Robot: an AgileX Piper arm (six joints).
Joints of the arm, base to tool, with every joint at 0 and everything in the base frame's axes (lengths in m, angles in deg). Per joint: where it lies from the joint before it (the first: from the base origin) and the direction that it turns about. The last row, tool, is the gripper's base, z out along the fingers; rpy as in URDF.
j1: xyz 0.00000 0.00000 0.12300 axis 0 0 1
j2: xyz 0.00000 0.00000 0.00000 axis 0 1 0
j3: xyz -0.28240 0.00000 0.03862 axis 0 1 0
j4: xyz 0.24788 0.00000 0.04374 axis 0.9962 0 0.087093
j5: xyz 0.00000 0.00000 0.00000 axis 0 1 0
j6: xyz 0.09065 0.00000 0.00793 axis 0.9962 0 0.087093
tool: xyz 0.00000 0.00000 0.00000 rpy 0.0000 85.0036 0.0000
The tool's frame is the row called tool.
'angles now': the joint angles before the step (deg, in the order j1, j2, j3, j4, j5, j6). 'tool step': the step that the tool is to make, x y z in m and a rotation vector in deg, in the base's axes. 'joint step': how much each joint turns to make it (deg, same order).
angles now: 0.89 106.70 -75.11 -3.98 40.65 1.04
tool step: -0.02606 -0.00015 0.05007 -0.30 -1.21 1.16
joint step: 0.00 -8.33 0.00 0.71 7.05 -2.01
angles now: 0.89 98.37 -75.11 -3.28 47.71 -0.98
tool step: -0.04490 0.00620 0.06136 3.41 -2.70 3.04
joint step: 0.00 -11.33 0.00 5.59 8.54 -4.79
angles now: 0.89 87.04 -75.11 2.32 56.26 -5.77
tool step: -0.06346 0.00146 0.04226 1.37 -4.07 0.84
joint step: 0.00 -13.51 4.09 1.64 5.37 -0.70
